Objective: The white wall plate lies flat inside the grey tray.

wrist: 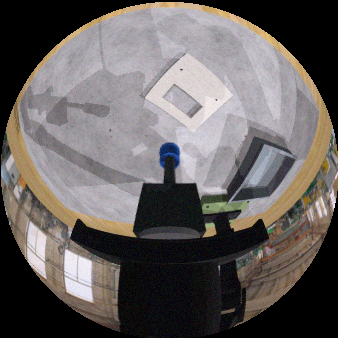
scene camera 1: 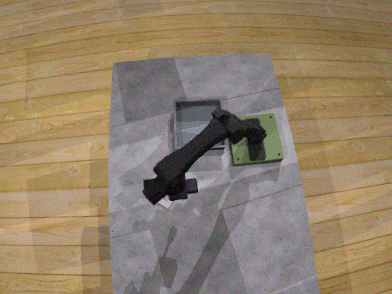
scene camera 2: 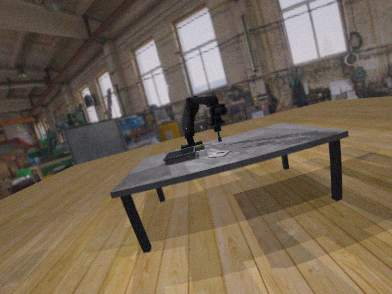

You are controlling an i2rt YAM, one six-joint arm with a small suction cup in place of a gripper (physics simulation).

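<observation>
The white wall plate (scene camera 1: 166, 203) (scene camera 2: 215, 155) (wrist: 203, 82) lies flat on the table, outside the tray; it has a rectangular opening and two small holes. In scene camera 1 the arm covers most of it. The grey tray (scene camera 1: 175, 125) (scene camera 2: 180, 160) (wrist: 247, 165) is open-topped and stands apart from the plate, with no plate inside it. My gripper, a blue suction cup (scene camera 2: 219, 140) (wrist: 170, 150), is open, with nothing on it. It hangs above the table, a little to the side of the plate. In scene camera 1 the cup is hidden under the arm.
A green base board (scene camera 1: 275, 135) (scene camera 2: 200, 146) (wrist: 210, 204) carries the arm's foot and stands right beside the tray. The arm (scene camera 1: 197, 150) reaches over a corner of the tray in scene camera 1. The grey table (scene camera 1: 145, 95) (scene camera 2: 145, 175) has shadows across its top.
</observation>
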